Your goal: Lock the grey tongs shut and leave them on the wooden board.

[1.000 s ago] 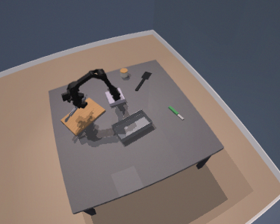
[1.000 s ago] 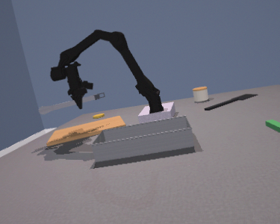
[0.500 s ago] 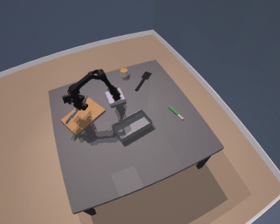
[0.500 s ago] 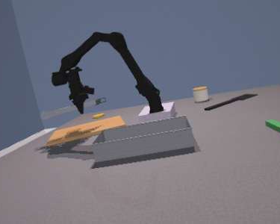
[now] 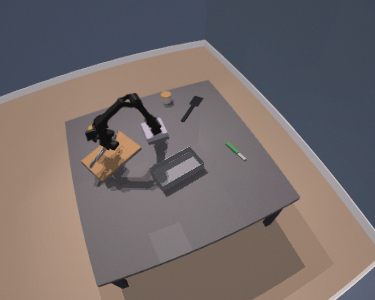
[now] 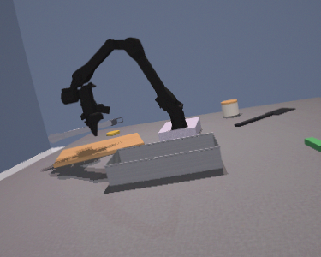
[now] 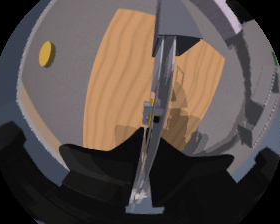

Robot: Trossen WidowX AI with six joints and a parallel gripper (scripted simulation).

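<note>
Now: gripper tip 6 cm above the wooden board. From my gripper tip the other things lie so: grey roasting tin (36 cm ahead, 31 cm to the left, 4 cm below); then yellow disc (32 cm behind, 5 cm below, 2 cm to the right); then capped cup (61 cm to the left, 26 cm behind, 3 cm below).
</note>
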